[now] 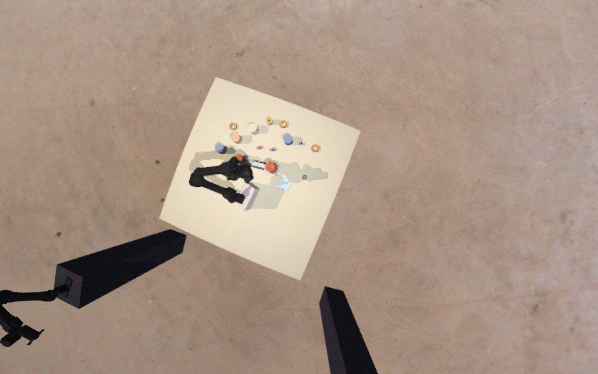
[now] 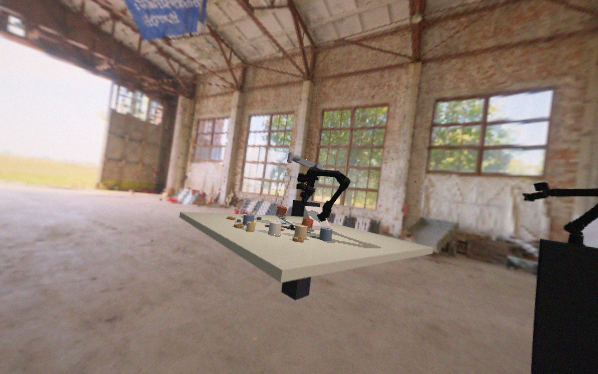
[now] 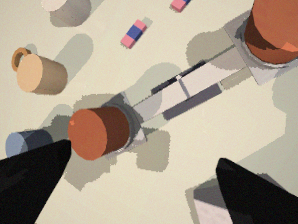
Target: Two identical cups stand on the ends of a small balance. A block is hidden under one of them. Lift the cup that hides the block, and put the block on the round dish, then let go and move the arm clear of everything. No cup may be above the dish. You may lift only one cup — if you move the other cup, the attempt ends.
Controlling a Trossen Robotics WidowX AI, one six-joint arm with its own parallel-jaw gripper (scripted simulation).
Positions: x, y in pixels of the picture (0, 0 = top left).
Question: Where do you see a tan mug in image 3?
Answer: At 38, 74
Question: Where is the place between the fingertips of my gripper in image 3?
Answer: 146, 156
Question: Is my gripper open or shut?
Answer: Open.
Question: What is my gripper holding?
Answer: Nothing.
